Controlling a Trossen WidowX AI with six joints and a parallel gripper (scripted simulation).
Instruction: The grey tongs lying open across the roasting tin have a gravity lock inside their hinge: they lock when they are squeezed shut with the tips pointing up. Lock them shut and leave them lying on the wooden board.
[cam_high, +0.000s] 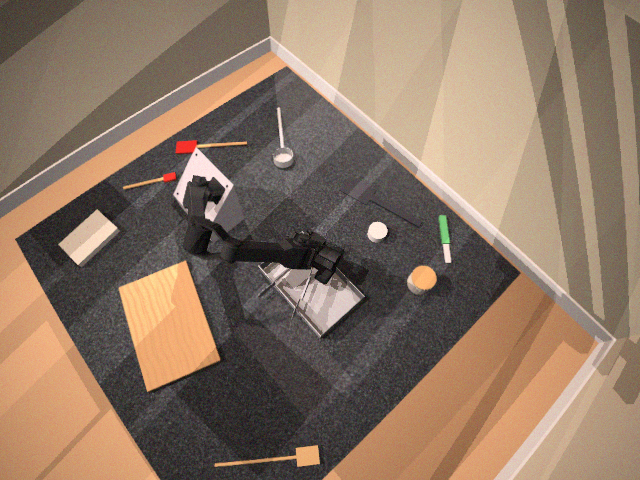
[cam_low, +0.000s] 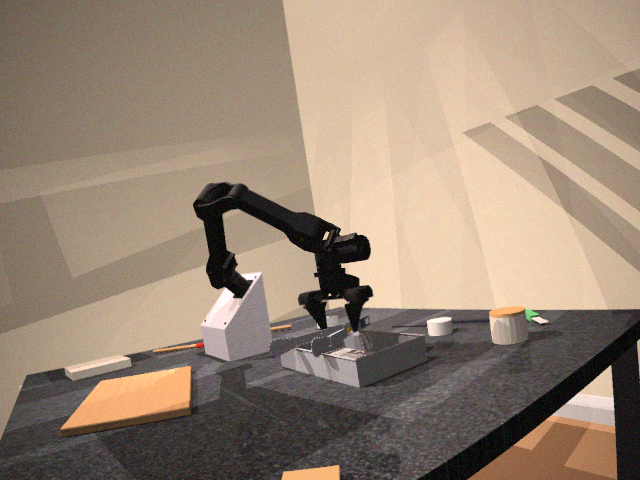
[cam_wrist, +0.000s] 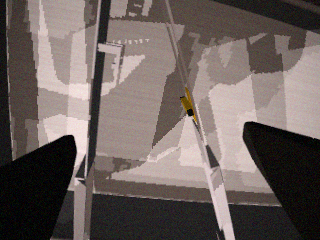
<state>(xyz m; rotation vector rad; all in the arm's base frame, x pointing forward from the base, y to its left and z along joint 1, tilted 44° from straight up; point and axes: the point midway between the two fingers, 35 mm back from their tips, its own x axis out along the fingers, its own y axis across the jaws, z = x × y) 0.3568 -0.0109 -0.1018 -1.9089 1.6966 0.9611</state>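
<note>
Right now the yellow lock piece is 10 mm ahead of my gripper tip and 20 mm to the left of it. Also, from my gripper tip: white puck (50 mm ahead, 290 mm to the left, 50 mm below); then cork-lidded jar (280 mm ahead, 260 mm to the left, 40 mm below); then grey roasting tin (40 mm ahead, 10 mm to the right, 40 mm below).
</note>
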